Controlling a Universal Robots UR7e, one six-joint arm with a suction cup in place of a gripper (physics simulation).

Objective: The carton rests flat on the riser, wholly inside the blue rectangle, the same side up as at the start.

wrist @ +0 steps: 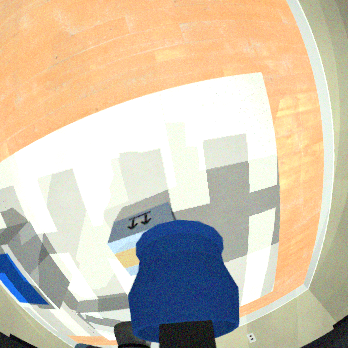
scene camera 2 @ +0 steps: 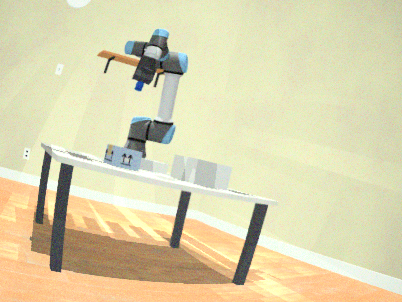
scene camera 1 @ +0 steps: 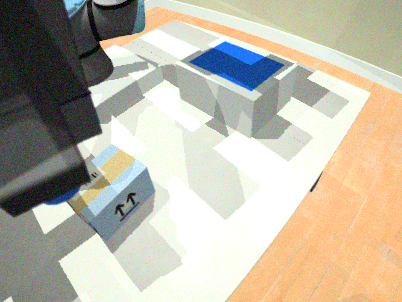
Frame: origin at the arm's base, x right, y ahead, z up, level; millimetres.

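Seen in the pictures: hand at its tool point: (wrist: 179, 253) (scene camera 2: 138, 89); arm's base at its link origin: (scene camera 1: 90, 73).
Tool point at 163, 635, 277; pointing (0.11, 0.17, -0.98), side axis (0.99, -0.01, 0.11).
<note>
Offsets run from my tool point to a thing's top centre, as dx, dy, dz. Level surfaces: height alone.
The light blue carton @[-36, -204, -246] (scene camera 1: 125, 202) (scene camera 2: 125, 158) (wrist: 125, 231) with tan tape stands flat on the white table. Two black arrows on its side point up, and a label with a barcode on top is partly covered. The grey-white riser @[-462, -298, -216] (scene camera 1: 215, 100) (scene camera 2: 205, 173) stands apart from it on the table, and the blue rectangle @[-462, -298, -216] (scene camera 1: 245, 75) (wrist: 16, 282) lies on its top, bare and partly shaded. My gripper, a blue suction cup (scene camera 1: 62, 196) (scene camera 2: 139, 86) (wrist: 180, 235), is open and holds nothing. It hangs tilted, high above the table, and hides part of the carton in the wrist view.
The arm's base (scene camera 1: 95, 67) (scene camera 2: 136, 147) stands at the back of the table @[dz -336] (scene camera 1: 215, 240) (wrist: 220, 105), on a low pale block (scene camera 2: 156, 166). A wooden wall shelf (scene camera 2: 116, 58) shows behind the arm. Hard shadows cross the tabletop.
</note>
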